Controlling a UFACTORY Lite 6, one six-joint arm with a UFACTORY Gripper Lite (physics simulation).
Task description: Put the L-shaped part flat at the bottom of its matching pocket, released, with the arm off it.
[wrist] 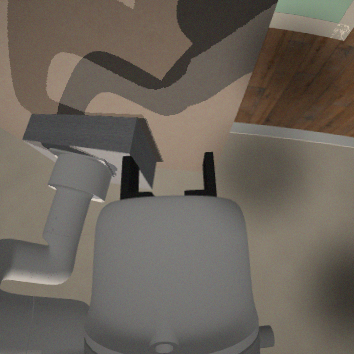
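Seen in the pictures: hand at its tool point: (168,176); arm's base at its link origin: (83,162).
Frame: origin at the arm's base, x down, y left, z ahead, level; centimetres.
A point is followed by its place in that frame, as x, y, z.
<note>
My gripper (170,156) @(-10.2, -18.8, 37.5) shows in the wrist view with its two black fingers wide apart. It is open, with no part between the fingers. The L-shaped part and its matching pocket do not show in the wrist view, so how the part lies cannot be told. The gripper's grey body fills the lower middle of the view.
A tan table top (200,135) @(7.6, -26.1, 9.1) with dark arm shadows lies across the upper left. A dark grey block (80,128) @(4.4, -1.2, 10.0) at its edge carries the arm's base (80,175) @(-4.5, -2.2, 5.9). Wooden floor (300,85) and a pale green surface (315,7) show at the upper right.
</note>
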